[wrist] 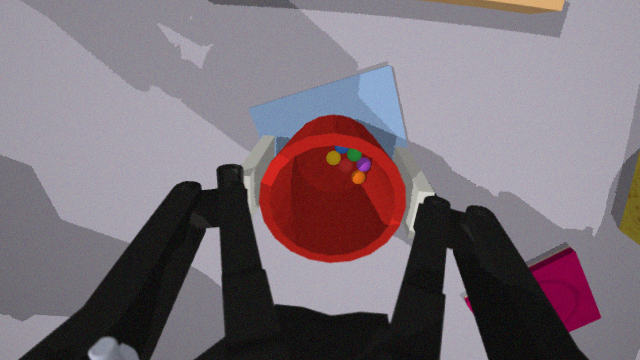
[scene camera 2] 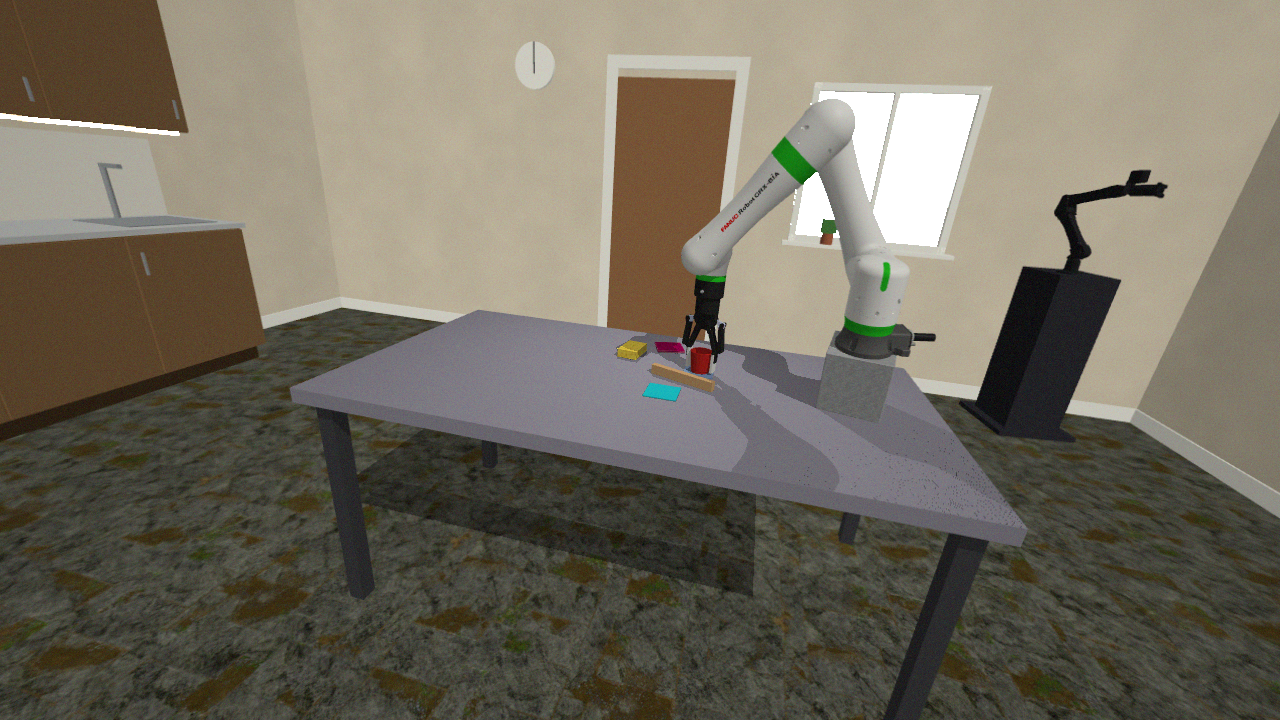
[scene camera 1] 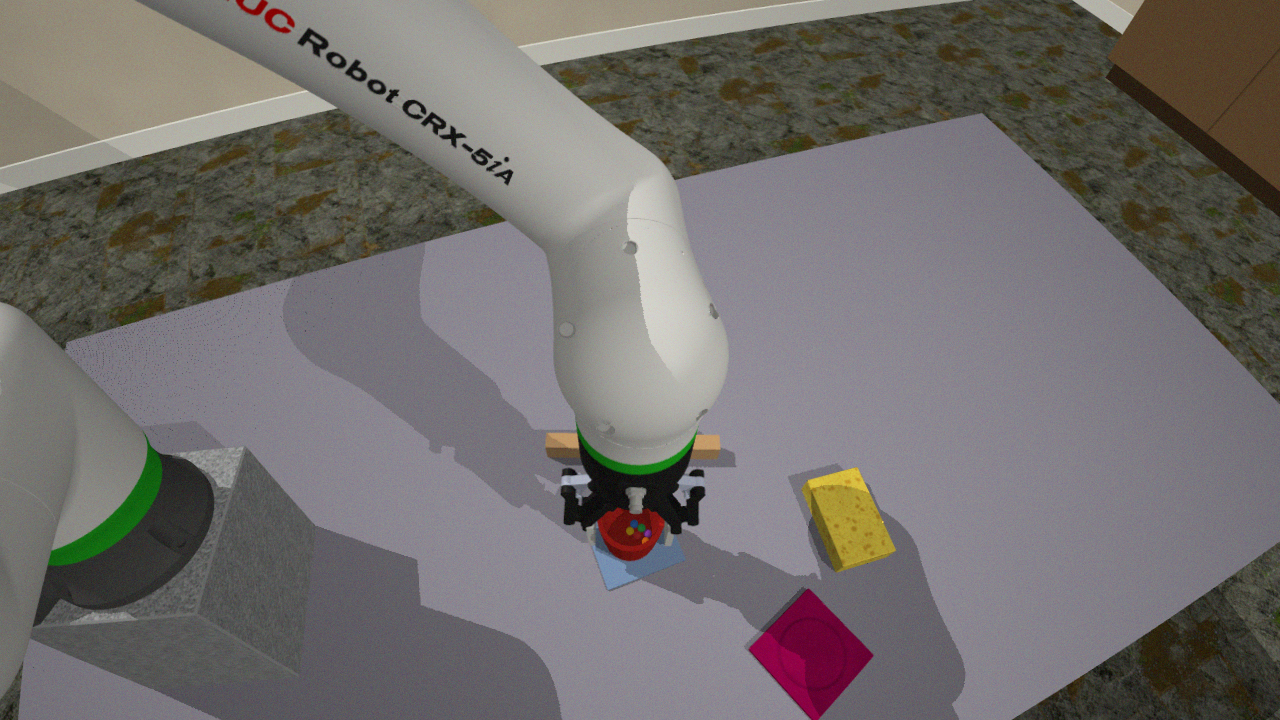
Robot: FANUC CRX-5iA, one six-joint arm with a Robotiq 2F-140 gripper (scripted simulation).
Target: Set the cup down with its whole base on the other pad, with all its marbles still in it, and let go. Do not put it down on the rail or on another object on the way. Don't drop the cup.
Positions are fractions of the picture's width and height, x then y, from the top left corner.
Scene:
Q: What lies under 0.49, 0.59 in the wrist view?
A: A cup.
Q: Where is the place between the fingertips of my gripper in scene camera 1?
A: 0.49, 0.74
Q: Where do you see a cup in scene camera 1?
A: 0.48, 0.73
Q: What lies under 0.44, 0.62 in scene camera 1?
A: A wooden rail.

